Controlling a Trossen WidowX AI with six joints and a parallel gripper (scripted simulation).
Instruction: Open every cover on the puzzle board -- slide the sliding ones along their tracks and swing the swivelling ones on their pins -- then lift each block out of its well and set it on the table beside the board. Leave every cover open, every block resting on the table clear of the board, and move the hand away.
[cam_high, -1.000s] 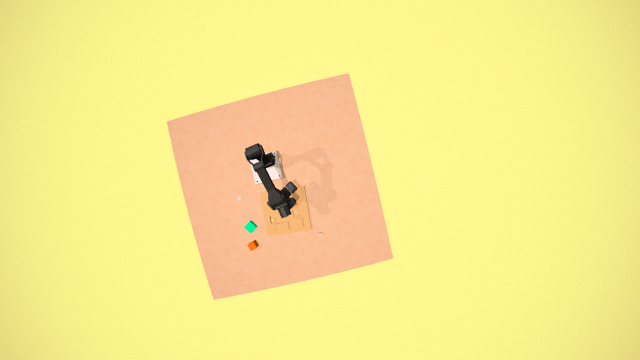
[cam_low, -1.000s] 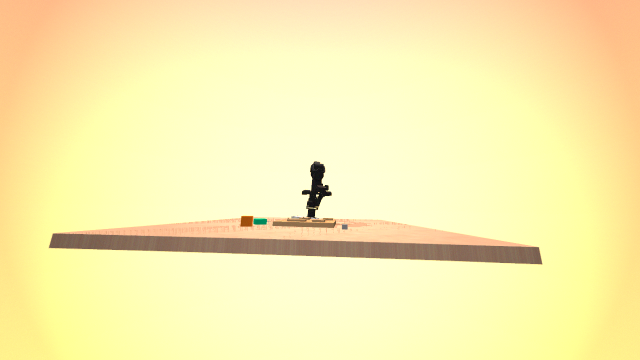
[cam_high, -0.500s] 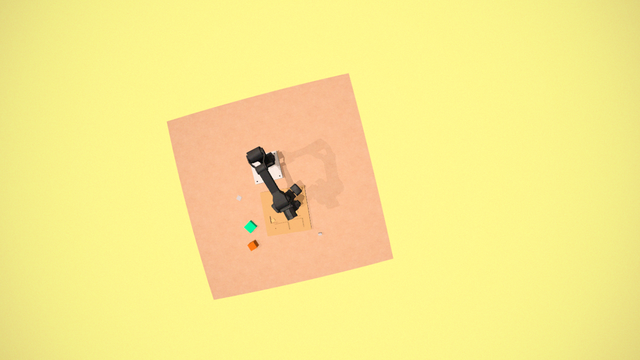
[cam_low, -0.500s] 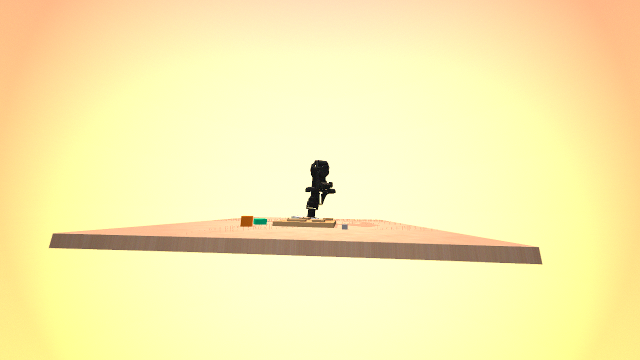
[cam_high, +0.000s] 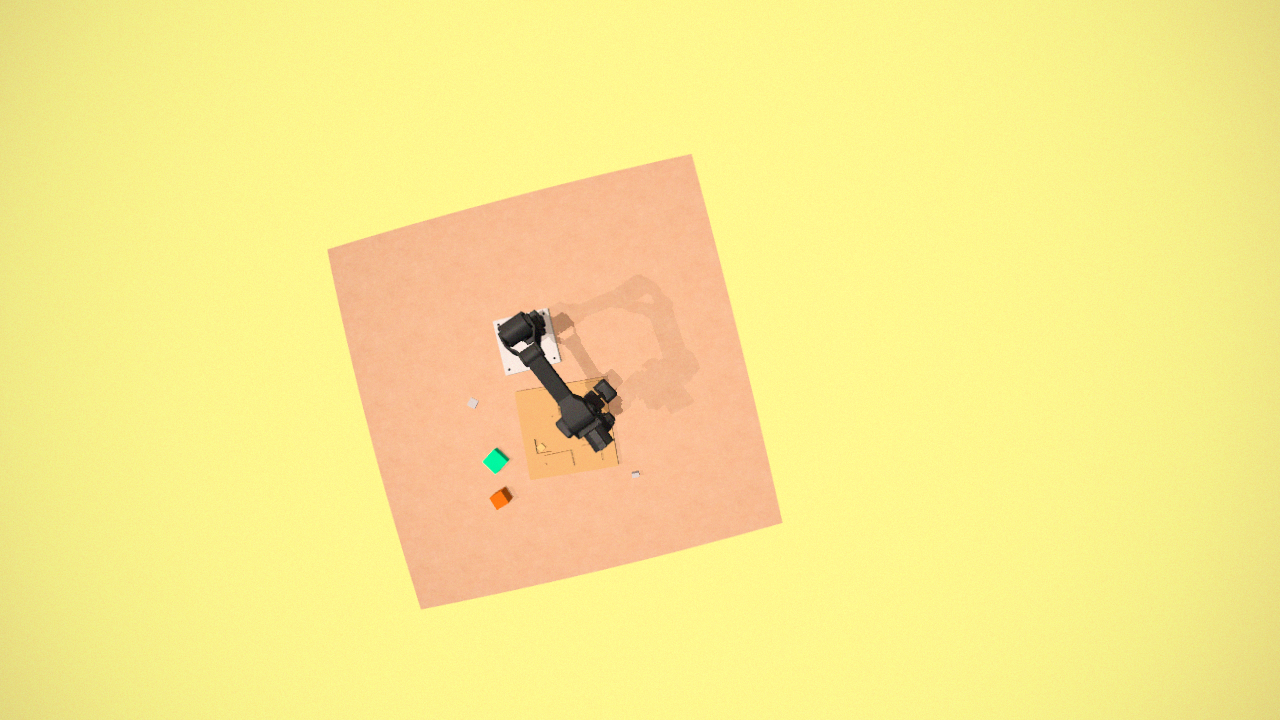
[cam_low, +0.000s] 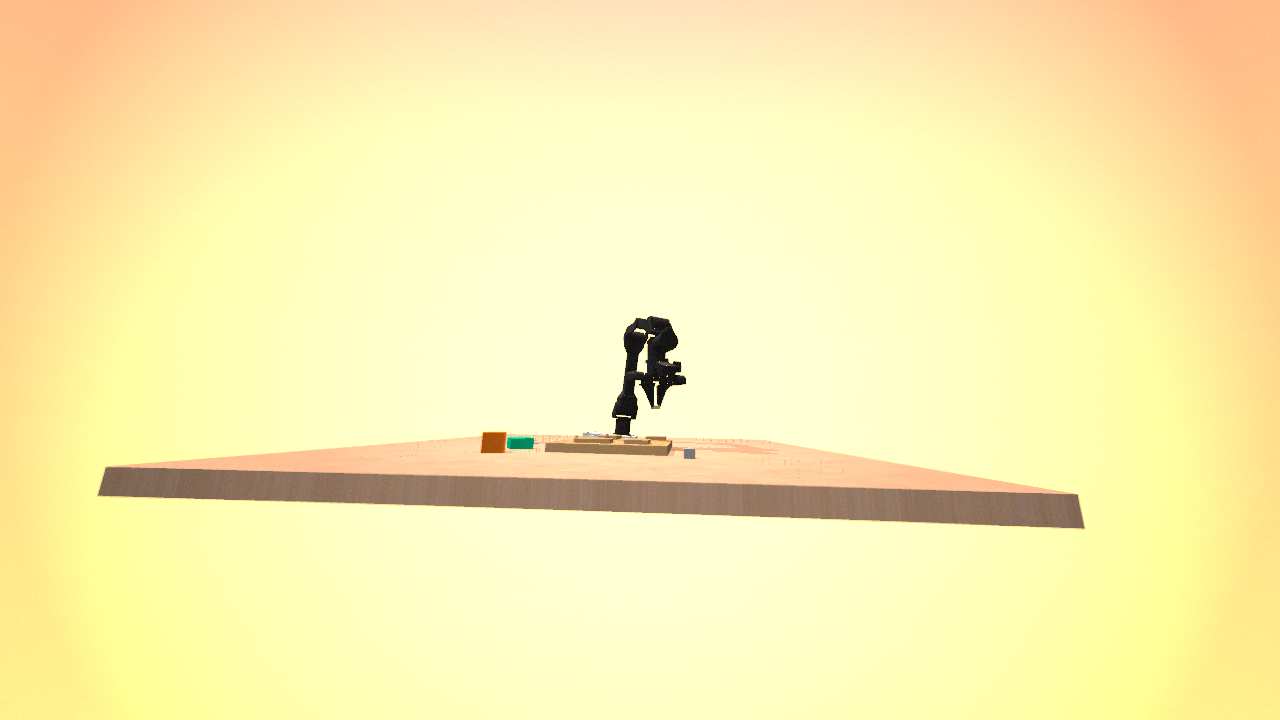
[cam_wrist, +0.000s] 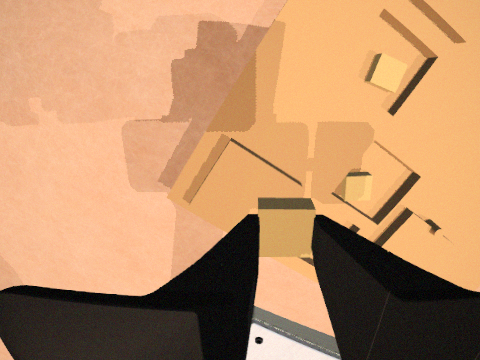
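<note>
The tan puzzle board is 100 mm below my gripper tip, 90 mm to the right of it and 70 mm ahead of it. The rest, counted from my gripper tip: grey cube 270 mm ahead, 110 mm below, 80 mm to the left; green block 360 mm to the right, 120 mm ahead, 110 mm below; orange block 370 mm to the right, 240 mm ahead, 100 mm below.
</note>
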